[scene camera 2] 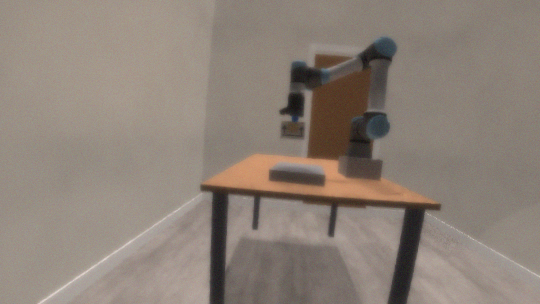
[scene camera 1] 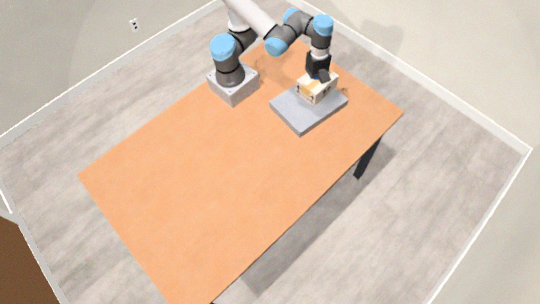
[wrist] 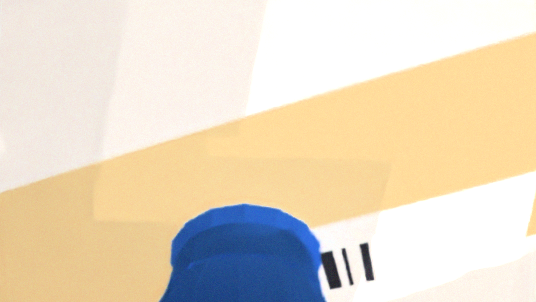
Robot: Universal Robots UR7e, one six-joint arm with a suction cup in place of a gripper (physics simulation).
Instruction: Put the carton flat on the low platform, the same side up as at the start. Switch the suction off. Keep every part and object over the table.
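Seen in the pictures: hand, tool point: (scene camera 1: 315,78) (wrist: 247,225); arm's base, link origin: (scene camera 2: 358,157) (scene camera 1: 230,76).
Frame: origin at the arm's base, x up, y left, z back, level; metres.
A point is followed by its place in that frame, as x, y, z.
Observation:
The white carton (scene camera 1: 317,88) @[0.159, 0.074, -0.454] (scene camera 2: 292,130) @[0.119, 0.202, -0.433] with a tan tape strip hangs level under my suction gripper (scene camera 1: 316,78) (scene camera 2: 295,119), high above the table in the second scene view. My gripper is shut on the carton's top face. In the wrist view the blue suction cup (wrist: 245,250) meets the carton top (wrist: 320,135) @[0.160, 0.097, -0.436], with tape and black bars beside the cup. The low grey platform (scene camera 1: 300,117) @[-0.058, 0.041, -0.404] (scene camera 2: 297,175) @[-0.072, 0.307, -0.412] lies on the table, with a wide gap between it and the carton. Arrow marks show on a carton side. The carton's underside is hidden.
The orange table (scene camera 1: 200,180) @[-0.106, -0.484, -0.231] (scene camera 2: 370,192) @[-0.106, 0.408, -0.129] bears the platform and the arm's grey base block (scene camera 1: 233,92) @[-0.003, -0.068, -0.079] (scene camera 2: 361,167) @[-0.044, 0.106, -0.026]. The block stands beside the platform, apart from it. The table's far right corner lies beyond the platform in the first scene view.

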